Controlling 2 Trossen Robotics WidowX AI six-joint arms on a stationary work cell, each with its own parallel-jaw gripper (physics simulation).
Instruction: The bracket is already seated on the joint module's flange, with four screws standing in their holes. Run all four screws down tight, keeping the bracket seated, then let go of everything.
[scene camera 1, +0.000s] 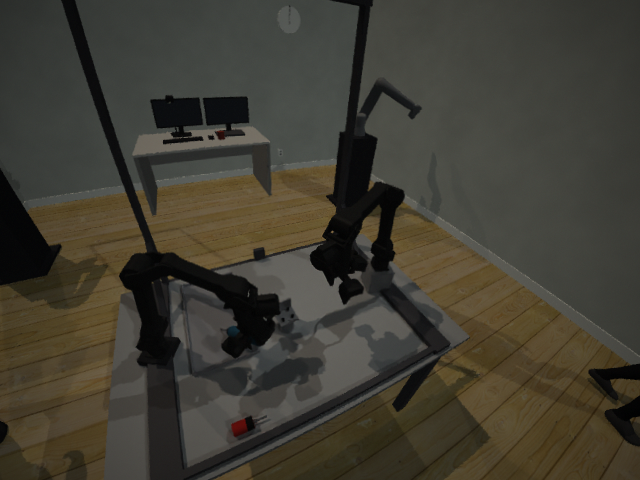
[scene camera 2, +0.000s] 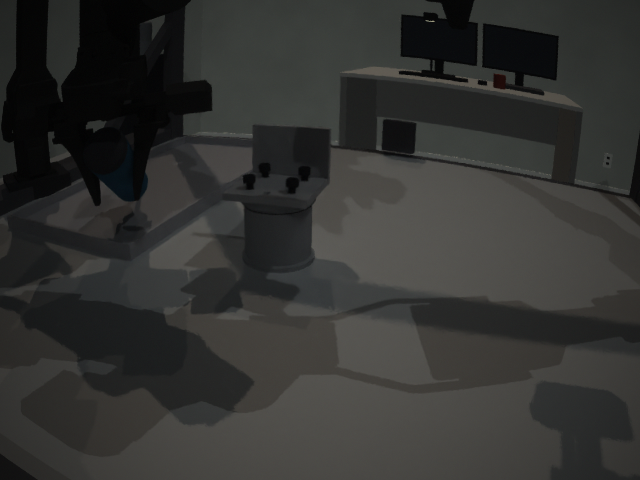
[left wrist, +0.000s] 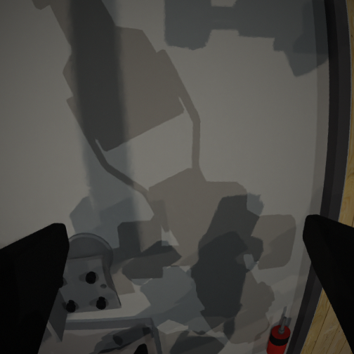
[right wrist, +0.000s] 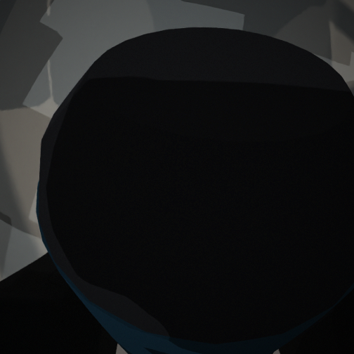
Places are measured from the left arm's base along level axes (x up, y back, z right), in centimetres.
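Pixels of known places: left gripper, fingertip midpoint: (scene camera 1: 337, 294) (scene camera 2: 448, 17); right gripper, fingertip midpoint: (scene camera 2: 117, 202); left arm's base, link origin: (scene camera 1: 379, 266); right arm's base, link origin: (scene camera 1: 158, 349) (scene camera 2: 34, 174).
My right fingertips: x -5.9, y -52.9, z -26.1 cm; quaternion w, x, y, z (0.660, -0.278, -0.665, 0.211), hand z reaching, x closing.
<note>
Ahead of a thing's pixels: the offset from my right fingertips to its top centre. "*": to the spot under its first point.
The grey L-shaped bracket (scene camera 1: 283, 313) (scene camera 2: 291, 149) (left wrist: 80, 290) sits on the round joint module @[dy +11.3, dx +1.0, dz +9.5 cm] (scene camera 2: 278, 232) (left wrist: 90, 242). Four black screws stand in its plate, heads raised above it: a back left screw @[dy +9.0, dx +2.4, dz +10.5 cm] (scene camera 2: 264, 169), a back right screw @[dy +12.3, dx +2.3, dz +11.8 cm] (scene camera 2: 303, 173), a front left screw @[dy +10.2, dx +2.4, dz +7.2 cm] (scene camera 2: 249, 180) and a front right screw @[dy +13.6, dx +2.3, dz +8.5 cm] (scene camera 2: 292, 184). My right gripper (scene camera 2: 117, 200) is shut on the blue driver @[* dy -7.2, dx +1.6, dz +4.7 cm] (scene camera 1: 232, 331) (scene camera 2: 124, 178) (right wrist: 200, 175), held tilted, dark end up, left of the bracket in scene camera 2. My left gripper (scene camera 1: 338, 289) (left wrist: 188, 233) is open and empty, high above the table.
A shallow tray @[* dy -7.0, dx -4.9, dz -2.4 cm] (scene camera 2: 72, 241) (left wrist: 110, 322) lies beside the joint module, under the held driver. A red driver @[dy -1.7, dx -2.0, dz -22.6 cm] (scene camera 1: 241, 426) (left wrist: 278, 340) lies near the table's front edge in scene camera 1. A small dark block @[dy +1.8, dx +0.3, dz +50.1 cm] (scene camera 1: 258, 253) (scene camera 2: 398, 136) stands at the far edge.
</note>
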